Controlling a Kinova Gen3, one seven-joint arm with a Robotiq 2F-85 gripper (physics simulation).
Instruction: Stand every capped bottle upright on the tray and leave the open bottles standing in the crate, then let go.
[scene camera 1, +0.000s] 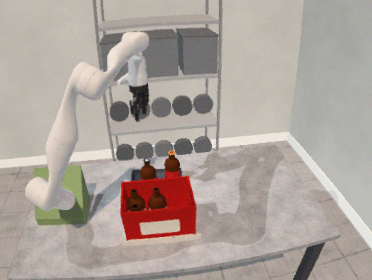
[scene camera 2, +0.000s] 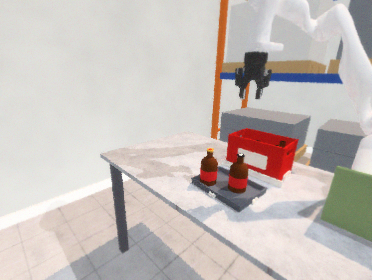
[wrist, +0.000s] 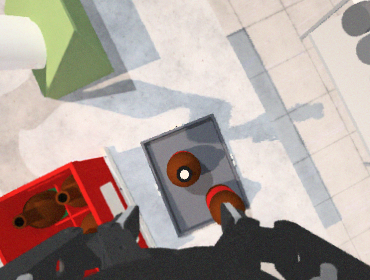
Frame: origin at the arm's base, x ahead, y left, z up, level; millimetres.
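Where they show: gripper, between the fingertips: (scene camera 1: 141, 117) (scene camera 2: 250, 99) (wrist: 180, 216); arm's base, origin of its link: (scene camera 1: 65, 199) (scene camera 2: 362, 191) (wrist: 36, 45).
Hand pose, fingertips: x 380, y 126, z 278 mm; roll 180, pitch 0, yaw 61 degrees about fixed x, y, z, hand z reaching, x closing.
Each offset is from my fingertips to the top centre of the thing. Level surfaces: height alone.
The capped bottle with the black-and-white top {dx +5, dy +7, dz -217 mm} (scene camera 1: 148, 172) (scene camera 2: 238, 175) (wrist: 181, 164) stands upright on the grey tray {dx +40, dy +21, dz -351 mm} (scene camera 1: 135, 175) (scene camera 2: 240, 204) (wrist: 177, 130). The capped bottle with the yellow-and-red top {dx +126, dy +43, dz -217 mm} (scene camera 1: 172, 164) (scene camera 2: 209, 170) (wrist: 225, 200) stands upright beside it, apart. In the red crate {dx +12, dy -252, dz -201 mm} (scene camera 1: 131, 226) (scene camera 2: 286, 163) (wrist: 95, 170) stand three open bottles: one back left (scene camera 1: 132, 200) (wrist: 75, 192), one front left (scene camera 1: 135, 206) (wrist: 45, 210), and one further right (scene camera 1: 157, 201) (wrist: 90, 224). My gripper (scene camera 1: 137, 116) (scene camera 2: 250, 96) (wrist: 180, 216) is open and empty, high above the tray and crate.
A green block (scene camera 1: 77, 200) (scene camera 2: 352, 200) (wrist: 85, 62) stands at the arm's base on the table {dz -377 mm} (scene camera 1: 295, 220) (scene camera 2: 165, 150) (wrist: 165, 30). The crate stands close beside the tray. A metal shelf rack (scene camera 1: 219, 100) stands behind the table. Grey boxes (scene camera 2: 265, 122) stand beyond the crate.
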